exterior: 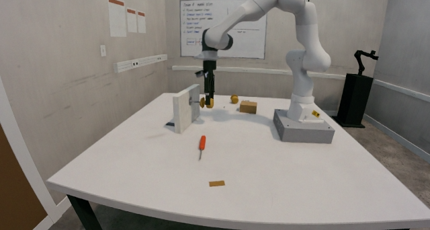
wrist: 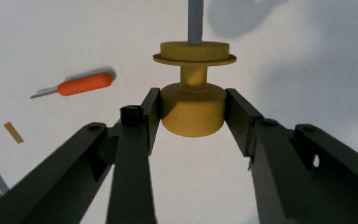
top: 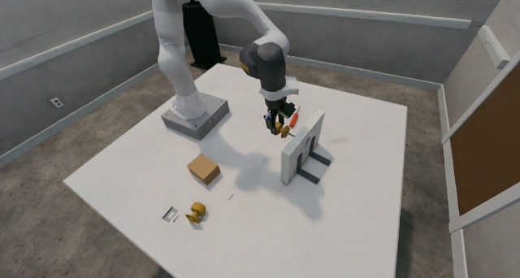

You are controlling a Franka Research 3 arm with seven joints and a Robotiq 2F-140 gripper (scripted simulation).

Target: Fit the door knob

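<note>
Now: the latch socket 130 mm ahead of my hand, 20 mm below it and 10 mm to the right of it. From my hand the other things lie so: cardboard box (290 mm to the right, 240 mm behind, 140 mm below); then white wooden panel (130 mm ahead, 40 mm below, 10 mm to the right); then orange screwdriver (270 mm to the left, 160 mm below, 10 mm behind).
</note>
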